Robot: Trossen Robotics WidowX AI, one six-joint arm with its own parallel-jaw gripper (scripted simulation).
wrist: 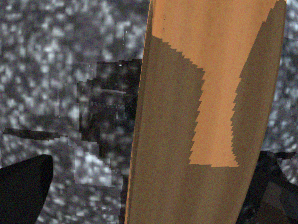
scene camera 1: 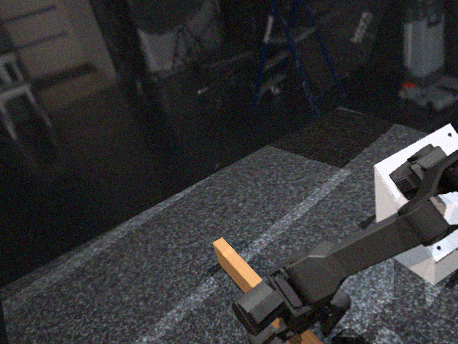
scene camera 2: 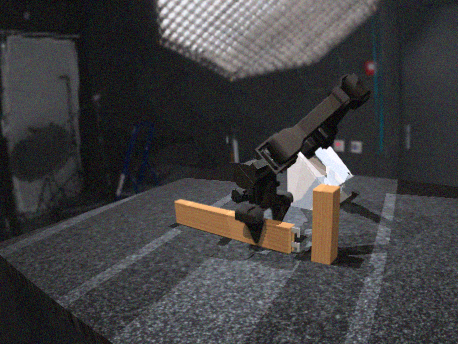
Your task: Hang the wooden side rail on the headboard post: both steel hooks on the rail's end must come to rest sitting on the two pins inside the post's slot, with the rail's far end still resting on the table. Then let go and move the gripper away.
Scene:
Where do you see a wooden headboard post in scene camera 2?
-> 326, 199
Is the gripper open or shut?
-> Open.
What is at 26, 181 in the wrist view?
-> The gripper.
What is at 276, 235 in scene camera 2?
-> A wooden side rail.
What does the gripper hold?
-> Nothing.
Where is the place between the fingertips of the gripper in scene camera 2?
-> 266, 236

